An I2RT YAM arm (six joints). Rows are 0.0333 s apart.
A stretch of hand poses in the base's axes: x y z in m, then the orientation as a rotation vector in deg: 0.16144 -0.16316 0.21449 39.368 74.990 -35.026; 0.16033 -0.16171 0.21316 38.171 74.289 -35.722; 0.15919 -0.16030 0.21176 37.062 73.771 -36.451; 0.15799 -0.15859 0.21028 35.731 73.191 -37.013; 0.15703 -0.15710 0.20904 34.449 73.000 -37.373; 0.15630 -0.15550 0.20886 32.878 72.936 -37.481; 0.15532 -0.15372 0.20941 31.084 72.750 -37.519; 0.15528 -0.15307 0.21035 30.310 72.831 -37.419; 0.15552 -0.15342 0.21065 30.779 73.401 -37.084; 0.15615 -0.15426 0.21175 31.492 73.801 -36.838; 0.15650 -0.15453 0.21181 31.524 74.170 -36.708; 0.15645 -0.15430 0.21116 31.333 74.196 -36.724; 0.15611 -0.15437 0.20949 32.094 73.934 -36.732; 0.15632 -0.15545 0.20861 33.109 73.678 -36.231; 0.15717 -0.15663 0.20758 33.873 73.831 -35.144; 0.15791 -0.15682 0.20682 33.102 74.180 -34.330; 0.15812 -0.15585 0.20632 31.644 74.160 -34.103; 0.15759 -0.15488 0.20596 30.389 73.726 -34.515
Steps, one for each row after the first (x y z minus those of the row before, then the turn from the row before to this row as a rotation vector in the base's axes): -0.00111 0.00145 -0.00133 -1.420 -0.200 0.117; -0.00114 0.00141 -0.00140 -1.305 -0.030 0.067; -0.00120 0.00171 -0.00148 -1.407 -0.111 0.301; -0.00096 0.00149 -0.00124 -1.132 0.156 0.463; -0.00073 0.00160 -0.00018 -1.169 0.227 0.821; -0.00098 0.00178 0.00055 -1.338 0.140 0.984; -0.00004 0.00065 0.00094 -0.463 0.168 0.523; 0.00024 -0.00035 0.00030 0.694 0.318 0.025; 0.00063 -0.00084 0.00110 0.758 0.159 -0.197; 0.00035 -0.00027 0.00006 0.219 0.280 0.111; -0.00005 0.00023 -0.00065 -0.130 0.059 0.102; -0.00034 -0.00007 -0.00167 0.427 -0.350 -0.474; 0.00021 -0.00108 -0.00088 0.847 -0.559 -0.262; 0.00085 -0.00118 -0.00103 1.101 -0.361 0.342; 0.00074 -0.00019 -0.00076 -0.027 0.129 1.062; 0.00021 0.00097 -0.00050 -0.917 0.102 1.003; -0.00053 0.00097 -0.00036 -1.228 -0.075 0.386
